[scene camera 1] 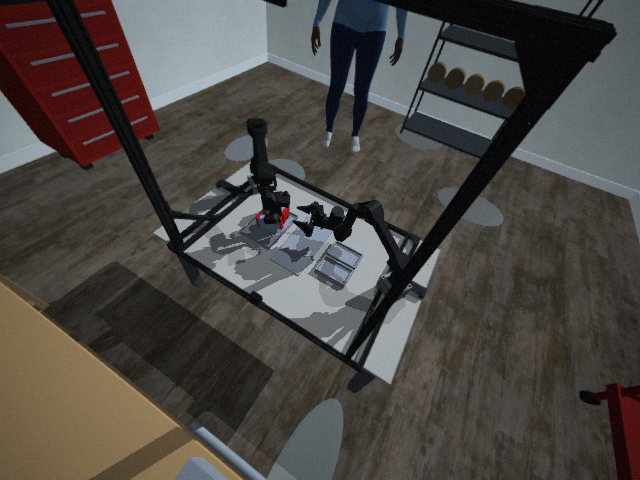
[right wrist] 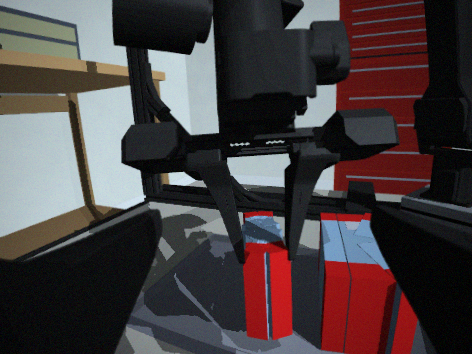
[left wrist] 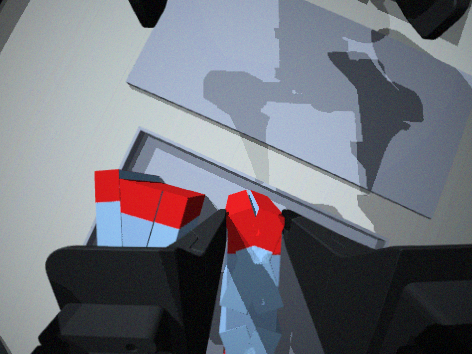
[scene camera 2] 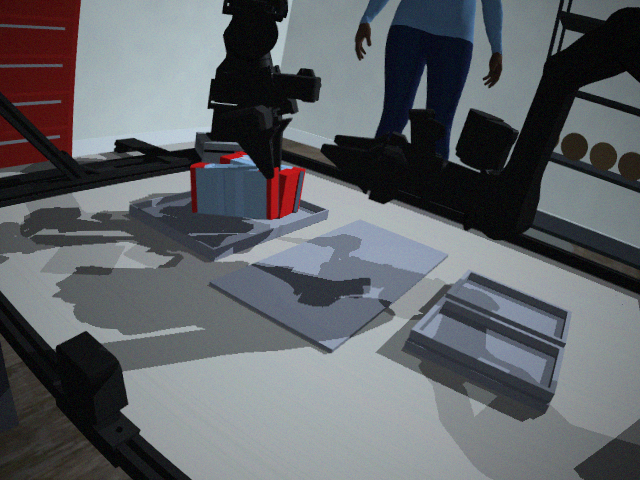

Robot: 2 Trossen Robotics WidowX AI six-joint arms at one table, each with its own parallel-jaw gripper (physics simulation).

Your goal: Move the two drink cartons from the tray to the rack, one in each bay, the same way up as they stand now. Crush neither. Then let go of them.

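Frame: origin at the left arm's base, x up, y ahead, z left, level; centimetres.
Seen in the pictures: left gripper, fingertip midpoint: (scene camera 1: 280, 219) (right wrist: 266, 261) (left wrist: 253, 216) (scene camera 2: 273, 175); right gripper, fingertip midpoint: (scene camera 1: 294, 214) (right wrist: 265, 218) (left wrist: 292, 18) (scene camera 2: 328, 142); left arm's base, origin of the base link: (right wrist: 450, 197) (scene camera 2: 223, 138).
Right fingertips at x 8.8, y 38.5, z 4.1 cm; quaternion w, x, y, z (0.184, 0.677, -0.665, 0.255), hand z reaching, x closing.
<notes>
Pixels of each thing's top centre, then the offset from my right fingertips to it.
- blue carton with red ends, middle of its top: (left wrist: 251, 322) (right wrist: 261, 219) (scene camera 2: 237, 161) (scene camera 1: 269, 216) dx -5.2, dy -7.4, dz -9.6 cm
- second carton, middle of its top: (left wrist: 114, 276) (right wrist: 359, 239) (scene camera 2: 262, 162) dx -6.9, dy -13.6, dz -3.7 cm
- two-bay rack, middle of its top: (scene camera 2: 504, 319) (scene camera 1: 340, 261) dx -12.3, dy +25.4, dz +13.1 cm
A blue carton with red ends (scene camera 1: 264, 222) (scene camera 2: 230, 191) (left wrist: 254, 240) (right wrist: 257, 295) is upright at the tray (scene camera 1: 247, 235) (scene camera 2: 310, 221) (left wrist: 215, 167); its sides look creased and pinched in. My left gripper (scene camera 2: 271, 173) (left wrist: 253, 216) (right wrist: 266, 261) is shut on it. Whether its base touches the tray is unclear. The second carton (scene camera 2: 290, 193) (left wrist: 155, 205) (right wrist: 362, 305) stands in the tray beside it, partly hidden in scene camera 2. My right gripper (scene camera 1: 298, 217) (scene camera 2: 329, 143) is open and empty, above and right of the tray. The two-bay rack (scene camera 1: 330, 280) (scene camera 2: 475, 369) is empty at the right.
A flat grey plate (scene camera 1: 284, 260) (scene camera 2: 289, 310) (left wrist: 200, 45) lies between tray and rack. Black frame rails edge the table, with a block (scene camera 2: 90, 374) on the front rail. A person (scene camera 1: 356, 67) (scene camera 2: 429, 62) stands behind the table. A red cabinet (scene camera 1: 77, 77) stands at the far left.
</notes>
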